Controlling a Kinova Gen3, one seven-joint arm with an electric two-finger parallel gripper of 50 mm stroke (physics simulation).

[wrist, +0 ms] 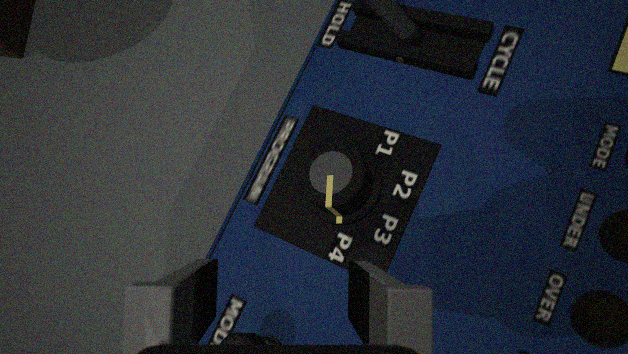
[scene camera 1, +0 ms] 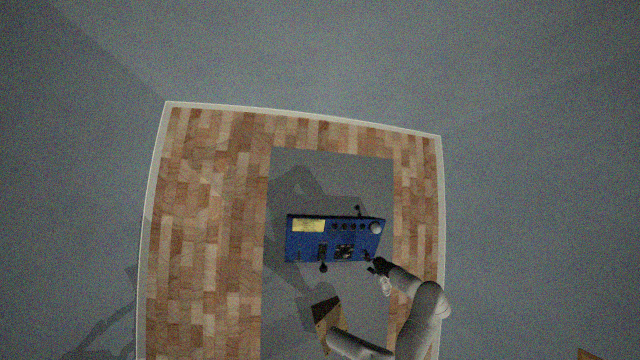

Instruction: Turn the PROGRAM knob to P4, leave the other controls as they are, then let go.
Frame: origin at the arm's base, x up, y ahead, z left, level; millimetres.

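Where they show: gripper, fingertip midpoint: (wrist: 283,288) (scene camera 1: 366,262); arm's base, link origin: (scene camera 1: 332,335).
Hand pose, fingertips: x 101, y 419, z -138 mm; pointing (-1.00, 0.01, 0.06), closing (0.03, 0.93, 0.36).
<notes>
Each offset is from my fingertips to the top centre of the thing. "spot": to the spot under its first point.
The PROGRAM knob {dz +67, dx -92, dy +14 mm} (scene camera 1: 344,251) (wrist: 331,172) is a round dark knob with a grey cap on a black plate, on a blue panel (scene camera 1: 310,242) (wrist: 465,112). In the wrist view its yellow pointer line runs down toward the P4 label {spot: dz +27, dx -121, dy +33 mm} (wrist: 340,247). The P1, P2 and P3 labels curve around its right side. My gripper (scene camera 1: 374,266) (wrist: 283,288) is open and empty. Its fingers are apart from the knob, below it in the wrist view and over the panel's lower right edge area in the scene view.
The HOLD/CYCLE lever slot {spot: dz +186, dx -121, dy +33 mm} (scene camera 1: 322,250) (wrist: 435,52) is beside the knob. A partly hidden control {spot: dz -41, dx -91, dy +1 mm} (wrist: 252,340) is at the bottom of the wrist view. Several dark round parts, a pale round knob {spot: dz -55, dx -15, dy +157 mm} (scene camera 1: 375,228) and a yellow label {spot: dz +265, dx -57, dy +177 mm} (scene camera 1: 308,225) are on the panel.
</notes>
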